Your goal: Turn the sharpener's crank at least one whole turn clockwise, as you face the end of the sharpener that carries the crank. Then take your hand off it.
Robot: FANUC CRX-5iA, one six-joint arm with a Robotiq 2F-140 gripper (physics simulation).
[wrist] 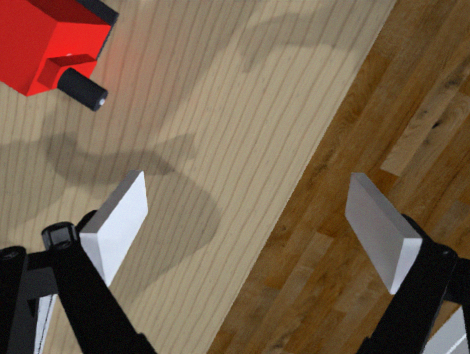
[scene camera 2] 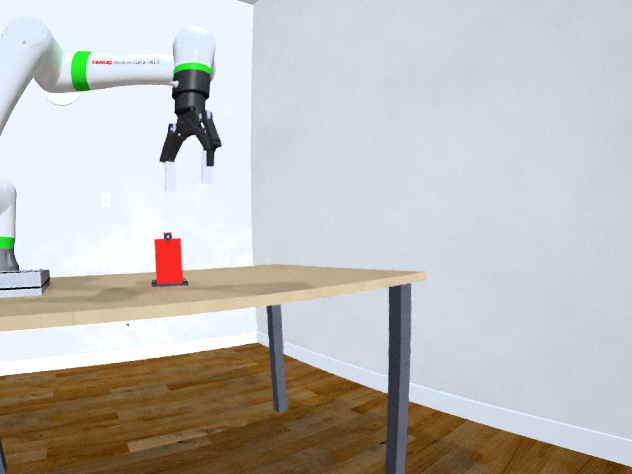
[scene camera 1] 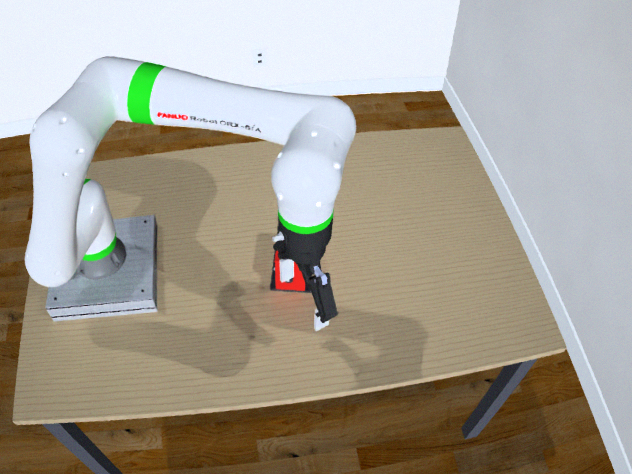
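Where they show: gripper, fingertip midpoint: (wrist: 246,192) (scene camera 2: 187,187) (scene camera 1: 303,302); arm's base, link origin: (scene camera 1: 100,258).
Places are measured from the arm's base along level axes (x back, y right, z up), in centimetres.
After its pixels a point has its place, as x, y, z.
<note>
The sharpener, a red block (scene camera 1: 299,283) @(-49.9, 21.1, -1.7) (scene camera 2: 168,262) @(-47.7, 20.2, 0.8) (wrist: 25,47) @(-48.5, 19.0, 7.2) on a dark base, stands upright on the table. The crank's black round grip (scene camera 2: 167,236) @(-45.5, 25.8, 7.7) (wrist: 82,90) @(-46.5, 24.5, 8.7) sticks out near the top of the body, beside a small red piece. In scene camera 1 the crank cannot be made out, and the gripper partly hides the sharpener. My gripper (scene camera 1: 303,303) @(-45.3, 39.1, 18.2) (scene camera 2: 188,186) @(-45.3, 39.1, 18.2) (wrist: 246,192) @(-45.3, 39.1, 18.2) is open and empty, pointing down well above the sharpener. In the wrist view the sharpener and grip lie at the upper left, outside the span between the fingers, apart from both.
The wooden table (scene camera 1: 459,229) @(-100.5, 13.6, -5.6) (scene camera 2: 352,283) @(-81.4, 55.2, -5.7) (wrist: 240,150) @(-40.0, 40.1, -5.6) carries the robot's grey base plate (scene camera 1: 135,265) @(-9.6, 5.2, 0.0) (scene camera 2: 22,283) @(-8.3, 16.6, -2.5) at the left. The table's front edge runs diagonally under the gripper in the wrist view. A grey wall (scene camera 1: 551,153) (scene camera 2: 433,178) stands at the right.
</note>
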